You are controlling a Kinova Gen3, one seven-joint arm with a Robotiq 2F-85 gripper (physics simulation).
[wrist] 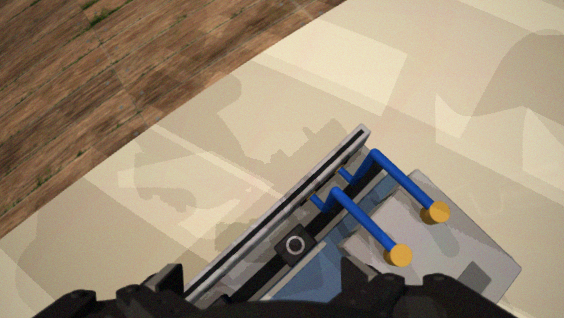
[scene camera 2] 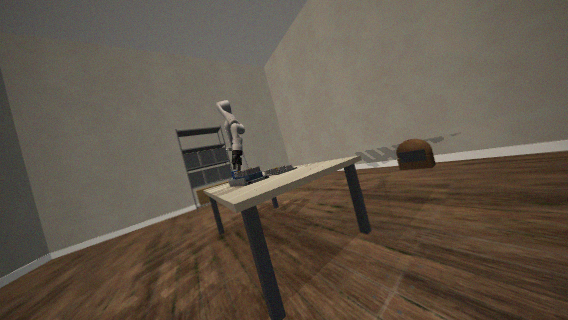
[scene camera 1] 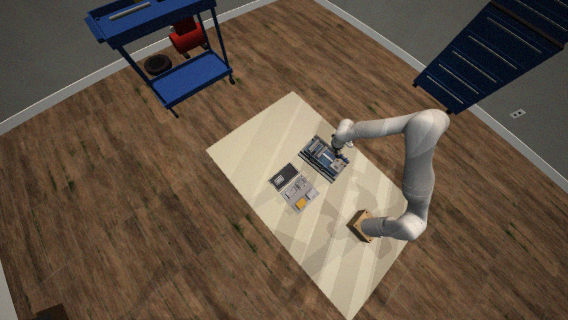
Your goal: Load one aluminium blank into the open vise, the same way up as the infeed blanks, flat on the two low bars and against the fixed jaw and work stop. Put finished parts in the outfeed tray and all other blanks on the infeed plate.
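Where they show: gripper, between the fingertips: (wrist: 263,279) (scene camera 2: 237,170); arm's base, origin of its link: (scene camera 2: 244,169) (scene camera 1: 368,226).
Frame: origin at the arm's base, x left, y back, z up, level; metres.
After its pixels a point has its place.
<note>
The vise (scene camera 1: 321,157) @(x -0.107, y -0.476, z -0.037 m) (scene camera 2: 246,176) @(x -0.167, y -0.571, z -0.044 m) (wrist: 446,241) @(x -0.143, y -0.360, z -0.001 m) stands on the table (scene camera 1: 254,139) @(x 0.141, y -0.882, z -0.097 m) (scene camera 2: 277,186) @(x -0.187, y -1.024, z -0.097 m), a grey and blue block with two blue handles (wrist: 364,221) @(x -0.183, y -0.396, z 0.013 m) tipped with yellow knobs. My gripper (scene camera 1: 337,153) @(x -0.191, y -0.459, z 0.014 m) (scene camera 2: 236,165) @(x -0.191, y -0.459, z 0.014 m) (wrist: 263,279) @(x -0.191, y -0.459, z 0.014 m) is open and empty, hanging low over the handle end of the vise. The grey infeed plate (scene camera 1: 294,200) @(x 0.206, y -0.385, z -0.089 m) holds grey blanks (scene camera 1: 302,183) @(x 0.100, y -0.431, z -0.068 m) and an orange piece (scene camera 1: 300,203) @(x 0.196, y -0.348, z -0.053 m). The dark outfeed tray (scene camera 1: 288,171) @(x 0.110, y -0.551, z -0.091 m) beside it holds one grey part (scene camera 1: 279,180) @(x 0.199, y -0.539, z -0.070 m). The vise jaws are hidden under my fingers in the wrist view.
The arm's wooden base block (scene camera 1: 357,223) @(x 0.035, y -0.056, z 0.004 m) sits at the table's near end. A blue cart (scene camera 1: 186,77) and a blue drawer cabinet (scene camera 1: 492,43) stand on the floor away from the table. A shelf rack (scene camera 2: 198,131) stands behind the table; a brown domed object (scene camera 2: 415,153) lies by the wall.
</note>
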